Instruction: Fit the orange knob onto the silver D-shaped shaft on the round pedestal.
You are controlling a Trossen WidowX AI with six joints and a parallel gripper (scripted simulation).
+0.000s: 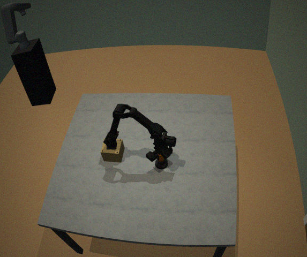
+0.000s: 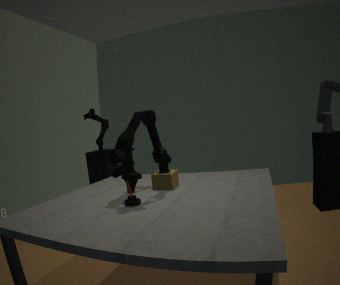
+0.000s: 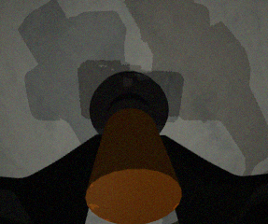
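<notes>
Right now my gripper tip is 3 cm below the orange knob. The rest, counted from my gripper tip: round pedestal (4 cm below).
</notes>
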